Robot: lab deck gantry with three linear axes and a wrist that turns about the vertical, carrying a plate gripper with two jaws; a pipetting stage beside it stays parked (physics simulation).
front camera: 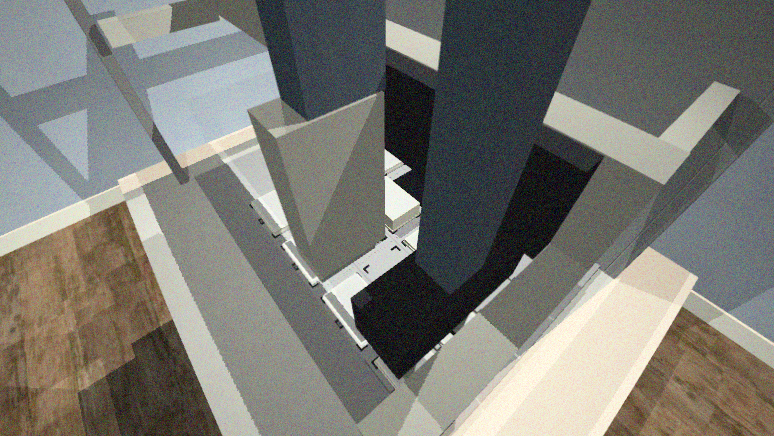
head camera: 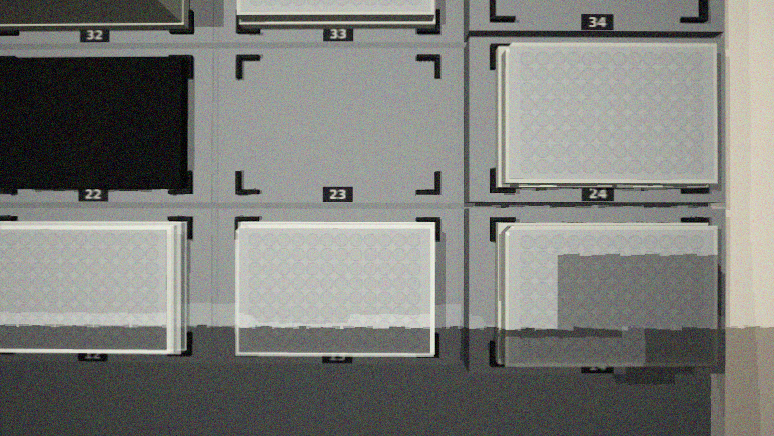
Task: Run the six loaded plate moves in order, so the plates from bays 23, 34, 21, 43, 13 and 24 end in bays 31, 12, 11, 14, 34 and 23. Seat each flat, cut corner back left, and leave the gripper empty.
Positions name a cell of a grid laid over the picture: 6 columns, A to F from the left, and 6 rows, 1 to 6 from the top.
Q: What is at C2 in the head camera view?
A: A bay 23.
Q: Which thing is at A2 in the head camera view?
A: A black pad.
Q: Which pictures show the gripper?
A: The front camera view only.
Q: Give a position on a bay 23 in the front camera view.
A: C4
